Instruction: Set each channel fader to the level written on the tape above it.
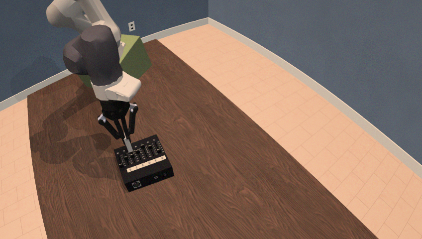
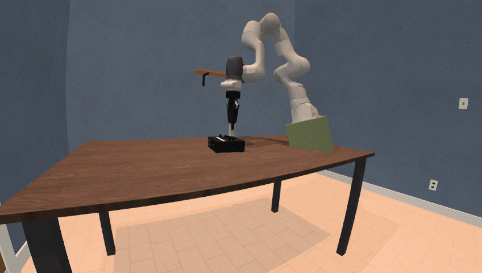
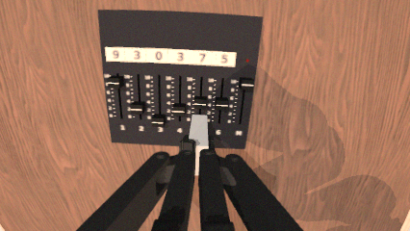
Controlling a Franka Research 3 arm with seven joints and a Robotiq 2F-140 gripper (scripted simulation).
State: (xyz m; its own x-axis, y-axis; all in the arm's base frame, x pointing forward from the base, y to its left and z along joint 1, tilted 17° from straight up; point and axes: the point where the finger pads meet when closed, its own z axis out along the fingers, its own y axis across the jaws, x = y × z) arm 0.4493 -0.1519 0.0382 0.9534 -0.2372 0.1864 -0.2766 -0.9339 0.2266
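Right now the channel 5 cap is 30 mm below my hand, 20 mm ahead of it and 10 mm to the right of it. From my hand the other things lie so: channel 3 cap (40 mm to the left, 30 mm below, 20 mm ahead); channel 6 cap (30 mm to the right, 30 mm below, 20 mm ahead); channel 4 cap (30 mm below, 20 mm to the left, 20 mm ahead).
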